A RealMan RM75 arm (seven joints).
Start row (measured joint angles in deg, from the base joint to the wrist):
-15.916 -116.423 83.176 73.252 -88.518 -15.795 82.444
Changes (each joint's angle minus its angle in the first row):
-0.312 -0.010 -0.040 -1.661 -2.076 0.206 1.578
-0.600 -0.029 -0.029 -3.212 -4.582 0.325 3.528
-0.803 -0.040 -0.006 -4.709 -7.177 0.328 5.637
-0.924 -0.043 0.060 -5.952 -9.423 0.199 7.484
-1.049 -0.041 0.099 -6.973 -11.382 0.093 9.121
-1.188 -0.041 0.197 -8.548 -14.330 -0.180 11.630
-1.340 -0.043 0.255 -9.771 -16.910 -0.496 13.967
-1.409 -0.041 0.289 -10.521 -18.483 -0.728 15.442
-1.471 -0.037 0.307 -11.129 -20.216 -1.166 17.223
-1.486 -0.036 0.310 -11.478 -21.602 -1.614 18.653
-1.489 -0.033 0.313 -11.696 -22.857 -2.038 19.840
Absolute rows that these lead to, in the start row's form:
-16.228 -116.433 83.136 71.591 -90.594 -15.589 84.022
-16.516 -116.452 83.147 70.040 -93.100 -15.470 85.972
-16.719 -116.463 83.170 68.543 -95.695 -15.467 88.081
-16.840 -116.466 83.236 67.300 -97.941 -15.596 89.928
-16.965 -116.464 83.275 66.279 -99.900 -15.702 91.565
-17.104 -116.464 83.373 64.704 -102.848 -15.975 94.074
-17.256 -116.466 83.431 63.481 -105.428 -16.291 96.411
-17.325 -116.464 83.465 62.731 -107.001 -16.523 97.886
-17.387 -116.460 83.483 62.123 -108.734 -16.961 99.667
-17.402 -116.459 83.486 61.774 -110.120 -17.409 101.097
-17.405 -116.456 83.489 61.556 -111.375 -17.833 102.284

